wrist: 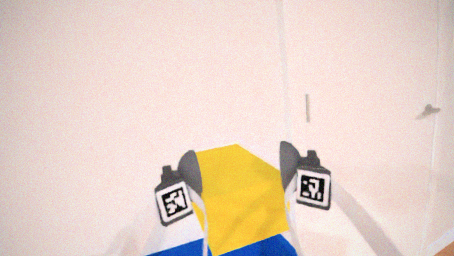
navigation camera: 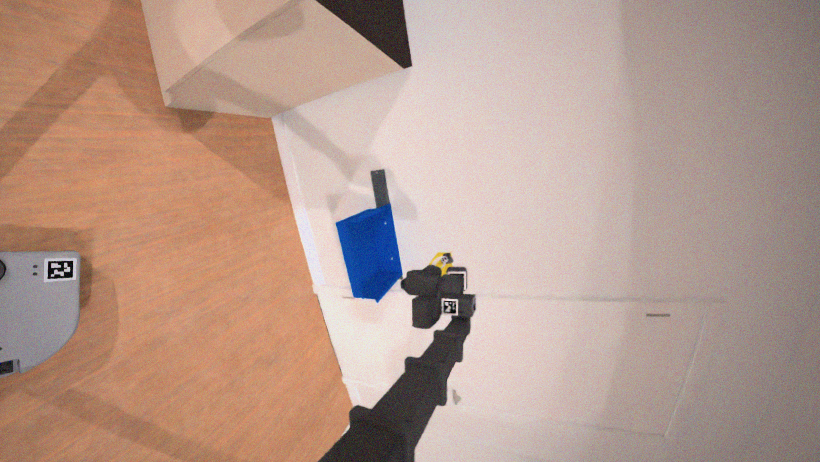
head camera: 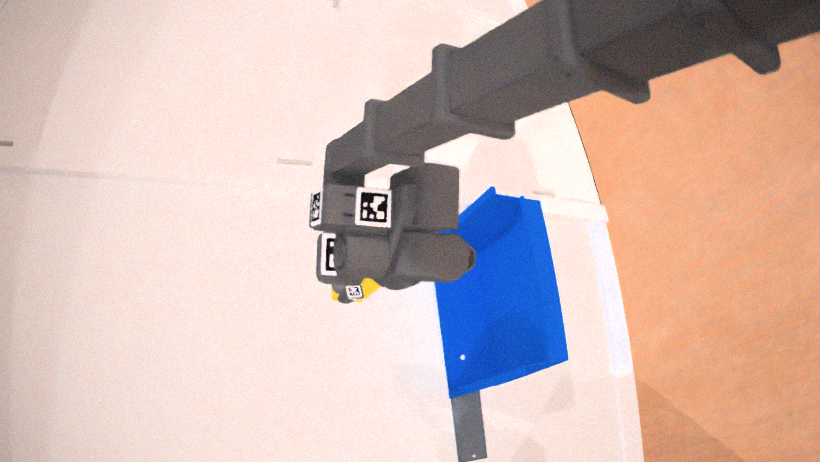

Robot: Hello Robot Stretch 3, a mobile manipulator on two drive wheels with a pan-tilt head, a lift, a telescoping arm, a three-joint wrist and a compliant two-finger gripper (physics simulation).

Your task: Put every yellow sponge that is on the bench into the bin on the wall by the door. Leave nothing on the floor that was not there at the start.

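Places are measured from the robot's base along level axes (x up, y ahead, z left), in centimetres.
Pixels of known places: gripper, fingertip midpoint: [wrist: 238, 162].
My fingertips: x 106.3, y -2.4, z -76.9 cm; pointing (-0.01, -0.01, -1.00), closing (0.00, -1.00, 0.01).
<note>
Behind a point stands the place of what it marks.
My gripper [head camera: 356, 291] [navigation camera: 444, 261] @(z -76.9, x 106.3, y -2.4 cm) [wrist: 238, 162] @(z -76.9, x 106.3, y -2.4 cm) is shut on a yellow sponge [head camera: 372, 285] @(z -74.2, x 102.7, y 0.7 cm) [navigation camera: 433, 263] [wrist: 245, 210] @(z -73.2, x 104.1, y -2.5 cm), with one fingertip on each side of it. In the head and navigation views the wrist hides most of the sponge. The blue bin [head camera: 487, 298] @(z -116.5, x 56.0, y 3.7 cm) [navigation camera: 370, 252] @(z -111.6, x 55.9, y 2.6 cm) [wrist: 181, 249] @(z -113.6, x 68.1, y 15.9 cm) is fixed to the wall. In the head and navigation views the gripper shows beside the bin, on the side away from the floor. In the wrist view a part of the bin shows below the sponge. No sponge shows inside the visible part of the bin. The bench does not show.
A grey strip [head camera: 470, 427] @(z -106.9, x 64.4, y 35.1 cm) [navigation camera: 379, 189] @(z -107.1, x 64.3, y 34.5 cm) is on the wall at one end of the bin. A door [navigation camera: 545, 361] @(z -139.3, x 141.8, y -55.5 cm) with a handle [navigation camera: 456, 396] @(z -146.0, x 93.3, y -87.1 cm) [wrist: 428, 110] @(z -145.7, x 93.5, y -85.9 cm) is at the other end. A pale box-shaped unit [navigation camera: 321, 63] @(z -61.3, x 66.1, y 72.0 cm) stands against the wall. My base [navigation camera: 40, 309] @(z -9.5, x 16.0, y -10.4 cm) is on the wooden floor [navigation camera: 189, 275] @(z -52.3, x 0.0, y -6.1 cm).
</note>
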